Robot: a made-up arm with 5 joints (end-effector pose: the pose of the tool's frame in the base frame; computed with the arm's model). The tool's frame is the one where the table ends.
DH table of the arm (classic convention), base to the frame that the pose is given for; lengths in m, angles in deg. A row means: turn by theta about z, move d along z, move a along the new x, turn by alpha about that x. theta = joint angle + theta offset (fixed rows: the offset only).
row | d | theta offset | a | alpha
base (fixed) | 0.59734 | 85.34 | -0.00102 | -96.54
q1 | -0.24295 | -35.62 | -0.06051 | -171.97
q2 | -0.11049 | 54.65 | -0.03 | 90
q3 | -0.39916 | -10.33 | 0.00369 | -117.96
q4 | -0.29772 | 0 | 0.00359 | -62.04
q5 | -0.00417 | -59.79 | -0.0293 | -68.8
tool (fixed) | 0.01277 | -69.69 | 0 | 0
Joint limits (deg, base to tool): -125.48..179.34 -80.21..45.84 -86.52..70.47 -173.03..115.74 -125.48..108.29
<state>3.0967 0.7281 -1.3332 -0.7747 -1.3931</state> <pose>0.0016 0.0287 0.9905 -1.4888 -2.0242 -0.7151</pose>
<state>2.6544 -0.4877 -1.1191 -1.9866 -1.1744</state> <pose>0.0605 0.2677 0.9297 0.8273 2.2553 -0.2761</pose>
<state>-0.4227 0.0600 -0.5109 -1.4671 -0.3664</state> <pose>-0.0791 -0.1868 0.2755 -0.2878 -0.3009 -1.4841</pose>
Working (the frame after each row of the table, in the pose's form):
after base (fixed): -0.0001 -0.0010 0.5973 -1.3332 -1.2289 1.0961
after q1: 0.2440 -0.0514 0.5730 1.8770 0.5558 1.9811
after q2: 0.1343 -0.0420 0.5417 -0.8011 -0.8950 -1.3861
after q3: 0.1539 -0.3972 0.3607 -1.2902 1.2754 -2.5081
after q4: -0.0519 -0.2021 0.2701 0.5043 -0.7451 1.1246
after q5: -0.0788 -0.1915 0.2637 -0.3724 -0.0753 -0.2838

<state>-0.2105 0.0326 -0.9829 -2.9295 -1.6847</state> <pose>0.0674 -0.2434 0.2445 1.2715 -0.4364 2.1573</pose>
Working (the frame after each row of the table, in the pose's form):
after base (fixed): -0.0001 -0.0010 0.5973 -1.3332 -1.2289 1.0961
after q1: 0.2423 -0.0616 0.5806 1.7654 0.7130 1.8156
after q2: 0.1322 -0.0569 0.5493 -1.0047 -1.0529 -1.3079
after q3: 0.1392 -0.4448 0.4554 0.6109 -1.0827 2.8603
after q4: 0.0380 -0.2530 0.2515 -0.3170 0.1842 0.3128
after q5: 0.0587 -0.2364 0.2383 -0.8252 1.1270 -2.3062

